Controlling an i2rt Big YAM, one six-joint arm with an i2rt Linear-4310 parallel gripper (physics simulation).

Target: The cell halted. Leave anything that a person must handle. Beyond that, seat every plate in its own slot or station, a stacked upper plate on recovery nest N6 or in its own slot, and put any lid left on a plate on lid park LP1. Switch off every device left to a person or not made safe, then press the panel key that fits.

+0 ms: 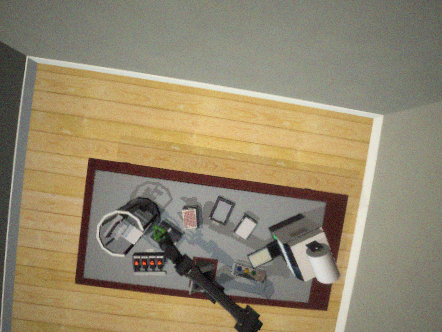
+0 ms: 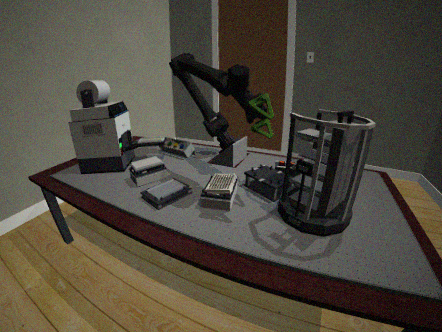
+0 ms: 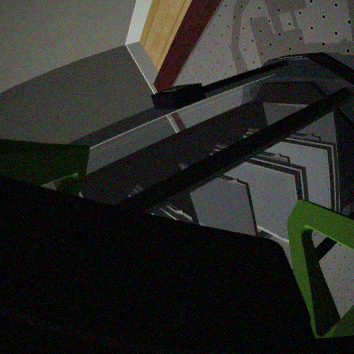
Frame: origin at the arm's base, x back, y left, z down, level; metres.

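Seen in the pictures: gripper, fingertip midpoint: (image 1: pixel 156 229) (image 2: pixel 272 128) (image 3: pixel 197 187); arm's base at its link origin: (image 2: pixel 230 147).
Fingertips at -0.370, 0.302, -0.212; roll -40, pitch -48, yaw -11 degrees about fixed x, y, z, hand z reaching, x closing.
Observation:
Pixels of each thing's top centre, then the offset from my fingertips to it, as dx, dy, dz.
- dark pegged nest block at its top centre: (image 2: pixel 269 171) (image 1: pixel 165 238) +0.126, -0.025, +0.198
- round plate tower at its top centre: (image 3: pixel 82 277) (image 2: pixel 332 109) (image 1: pixel 118 234) +0.029, +0.166, -0.072
- plate with a red-and-white well pattern, top centre: (image 2: pixel 221 180) (image 1: pixel 189 219) -0.023, -0.157, +0.196
- white-topped item at its top centre: (image 2: pixel 146 161) (image 1: pixel 245 228) -0.024, -0.526, +0.191
- dark-framed low tray at its top centre: (image 2: pixel 165 187) (image 1: pixel 221 211) -0.097, -0.356, +0.240
- pale plate at its top centre: (image 2: pixel 151 137) (image 1: pixel 260 258) +0.133, -0.642, +0.136
- white machine at its top centre: (image 2: pixel 94 80) (image 1: pixel 327 270) -0.008, -0.864, -0.182
- paper-like roll at its top centre: (image 2: pixel 92 80) (image 1: pixel 329 268) -0.015, -0.874, -0.182
- button panel at its top centre: (image 2: pixel 175 140) (image 1: pixel 249 276) +0.290, -0.612, +0.190
My gripper (image 1: pixel 160 232) (image 2: pixel 262 118) (image 3: pixel 197 187) is open and empty, above the dark pegged nest block (image 2: pixel 264 181) and beside the round plate tower (image 1: pixel 100 239) (image 2: pixel 346 165). Several shelves or plates (image 3: pixel 225 202) show stacked inside the tower behind a dark strut; which are plates I cannot tell. A plate with a red-and-white well pattern (image 1: pixel 190 218) (image 2: pixel 221 183) sits on a small device. A white-topped item (image 1: pixel 245 227) (image 2: pixel 147 164) sits on another. A dark-framed low tray (image 1: pixel 222 210) (image 2: pixel 166 191) lies between them. A pale plate (image 1: pixel 261 256) is at the machine's arm.
A white machine (image 1: pixel 302 250) (image 2: pixel 97 140) carries a paper-like roll (image 1: pixel 324 266) (image 2: pixel 95 92) and shows a green light. A button panel (image 1: pixel 240 269) (image 2: pixel 177 146) stands near the arm's base. Four red-lit switches (image 1: pixel 149 262) stand in a row near the table's edge (image 1: pixel 82 225).

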